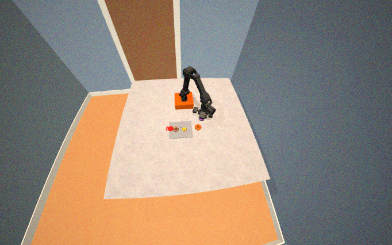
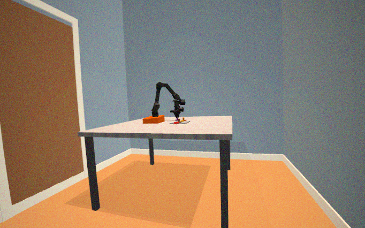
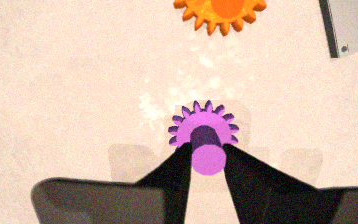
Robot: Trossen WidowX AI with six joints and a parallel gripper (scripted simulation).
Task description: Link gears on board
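Right now my gripper tip is 120 mm short of the yellow gear, 170 mm to the left of it and 10 mm above it. From my gripper tip the other things lie so: purple gear: 10 mm below; orange gear: 100 mm ahead, 40 mm to the right, 10 mm below; brown gear: 130 mm ahead, 240 mm to the right, 10 mm below.
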